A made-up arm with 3 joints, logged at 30 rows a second.
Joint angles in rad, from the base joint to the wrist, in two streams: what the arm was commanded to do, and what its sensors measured. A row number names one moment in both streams.
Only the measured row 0 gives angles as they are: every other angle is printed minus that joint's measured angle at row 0.
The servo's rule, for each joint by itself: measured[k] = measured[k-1] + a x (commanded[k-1-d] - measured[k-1]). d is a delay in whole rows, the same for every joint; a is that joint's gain. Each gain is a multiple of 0.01, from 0.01 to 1. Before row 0 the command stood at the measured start. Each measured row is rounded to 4 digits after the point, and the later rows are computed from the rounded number. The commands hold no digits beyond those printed.
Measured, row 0: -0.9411 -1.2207 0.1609
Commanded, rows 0 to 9: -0.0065 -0.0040 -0.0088; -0.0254 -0.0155 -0.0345; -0.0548 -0.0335 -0.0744; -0.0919 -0.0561 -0.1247; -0.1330 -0.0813 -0.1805; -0.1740 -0.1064 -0.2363; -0.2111 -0.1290 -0.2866; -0.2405 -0.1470 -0.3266; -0.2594 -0.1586 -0.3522; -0.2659 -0.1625 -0.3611
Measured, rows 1 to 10: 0.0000 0.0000 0.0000; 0.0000 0.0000 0.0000; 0.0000 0.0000 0.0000; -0.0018 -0.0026 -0.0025; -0.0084 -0.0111 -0.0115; -0.0214 -0.0259 -0.0291; -0.0411 -0.0458 -0.0559; -0.0668 -0.0692 -0.0908; -0.0968 -0.0938 -0.1315; -0.1288 -0.1170 -0.1749
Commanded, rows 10 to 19: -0.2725 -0.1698 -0.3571; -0.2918 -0.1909 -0.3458; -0.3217 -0.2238 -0.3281; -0.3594 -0.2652 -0.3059; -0.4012 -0.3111 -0.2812; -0.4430 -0.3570 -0.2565; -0.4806 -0.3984 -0.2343; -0.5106 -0.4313 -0.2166; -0.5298 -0.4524 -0.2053; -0.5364 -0.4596 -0.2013
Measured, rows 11 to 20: -0.1601 -0.1368 -0.2174; -0.1879 -0.1512 -0.2551; -0.2097 -0.1587 -0.2848; -0.2273 -0.1660 -0.3050; -0.2454 -0.1824 -0.3164; -0.2668 -0.2097 -0.3197; -0.2927 -0.2463 -0.3158; -0.3231 -0.2891 -0.3061; -0.3567 -0.3339 -0.2922; -0.3914 -0.3765 -0.2760
